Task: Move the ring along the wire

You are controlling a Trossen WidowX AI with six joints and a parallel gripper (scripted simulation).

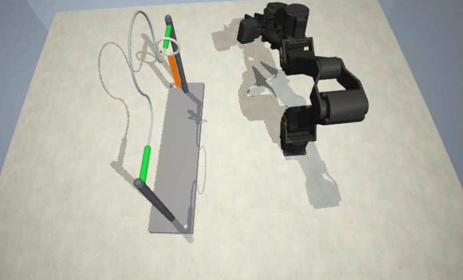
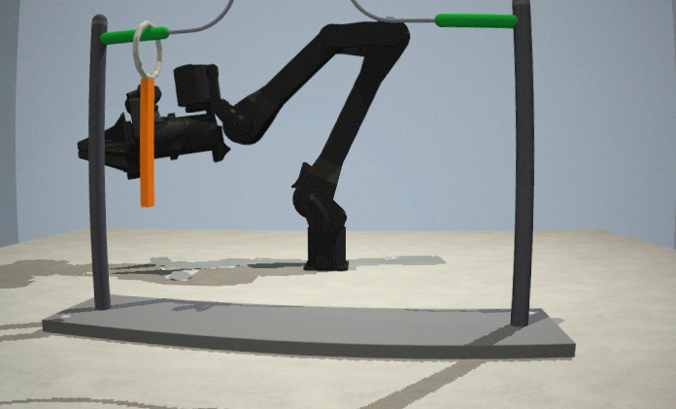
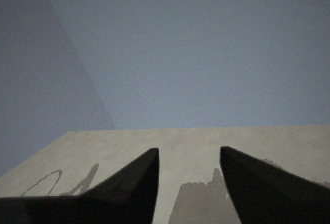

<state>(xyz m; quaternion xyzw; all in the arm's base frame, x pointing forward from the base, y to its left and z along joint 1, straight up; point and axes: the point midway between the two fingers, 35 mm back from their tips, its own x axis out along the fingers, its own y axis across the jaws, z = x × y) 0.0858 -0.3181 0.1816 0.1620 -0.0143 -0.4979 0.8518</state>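
Right now the ring with orange handle is 210 mm ahead of my gripper tip, 200 mm to the left of it and 40 mm above it.
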